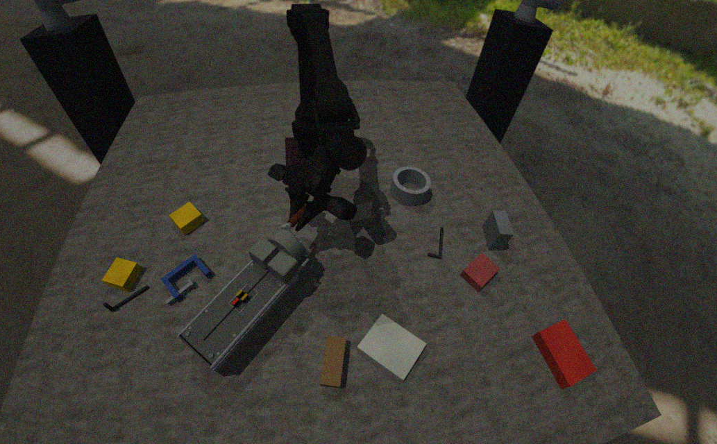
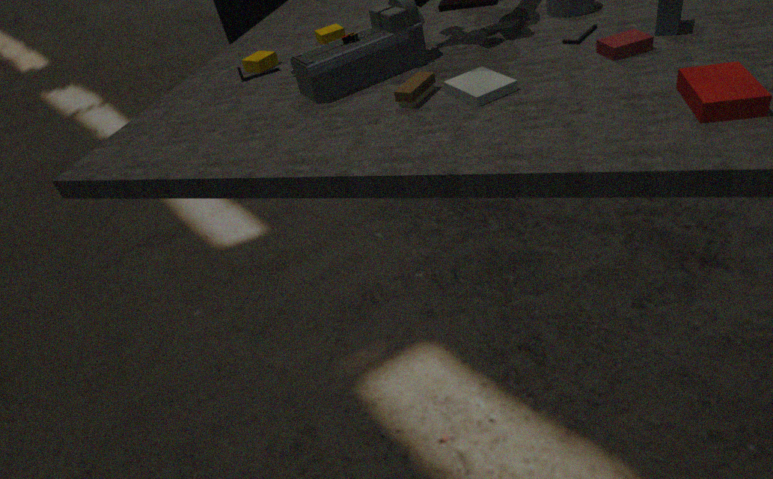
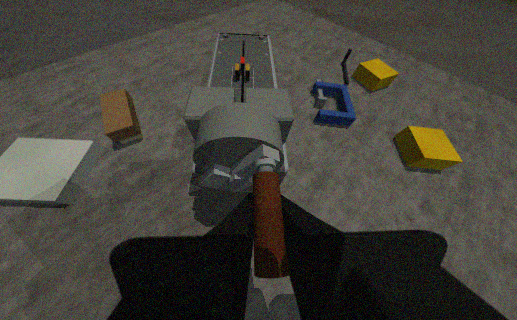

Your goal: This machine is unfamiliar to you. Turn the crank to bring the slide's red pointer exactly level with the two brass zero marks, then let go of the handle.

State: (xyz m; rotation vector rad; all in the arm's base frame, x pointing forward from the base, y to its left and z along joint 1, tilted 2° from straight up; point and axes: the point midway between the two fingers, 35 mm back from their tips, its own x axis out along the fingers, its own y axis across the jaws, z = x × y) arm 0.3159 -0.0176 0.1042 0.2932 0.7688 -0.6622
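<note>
The brown crank handle is 1 cm behind my gripper tip, 1 cm to the left of it and 2 cm above it. The rest, counted from my gripper tip: white plate: 23 cm ahead, 18 cm to the left, 8 cm below; then red pointer: 15 cm ahead, 10 cm to the right, 1 cm below; then brown block: 25 cm ahead, 6 cm to the left, 8 cm below.
</note>
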